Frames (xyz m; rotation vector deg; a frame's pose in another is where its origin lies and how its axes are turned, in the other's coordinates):
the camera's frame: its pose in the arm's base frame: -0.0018 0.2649 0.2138 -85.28 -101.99 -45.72
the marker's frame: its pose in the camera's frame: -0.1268 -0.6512 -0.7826 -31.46 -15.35 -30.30
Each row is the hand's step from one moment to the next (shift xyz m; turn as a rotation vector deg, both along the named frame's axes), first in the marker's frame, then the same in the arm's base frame.
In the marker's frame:
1: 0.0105 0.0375 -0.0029 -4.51 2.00 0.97
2: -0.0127 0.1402 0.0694 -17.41 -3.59 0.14
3: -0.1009 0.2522 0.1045 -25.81 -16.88 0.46
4: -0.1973 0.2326 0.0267 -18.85 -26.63 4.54
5: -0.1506 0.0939 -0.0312 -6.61 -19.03 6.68
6: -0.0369 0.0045 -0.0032 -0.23 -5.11 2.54
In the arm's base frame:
1: 0.0191 0.0088 0.0329 4.29 -2.39 -1.10
2: 0.1373 0.0511 0.0563 6.97 -12.69 -10.32
3: 0.2796 0.0219 0.0779 2.40 -19.64 -23.66
4: 0.2813 -0.1027 0.0639 -6.23 -12.67 -29.76
5: 0.1321 -0.1213 0.0174 -6.54 -1.76 -20.11
6: 0.0216 -0.0283 -0.0113 -2.24 1.15 -5.13

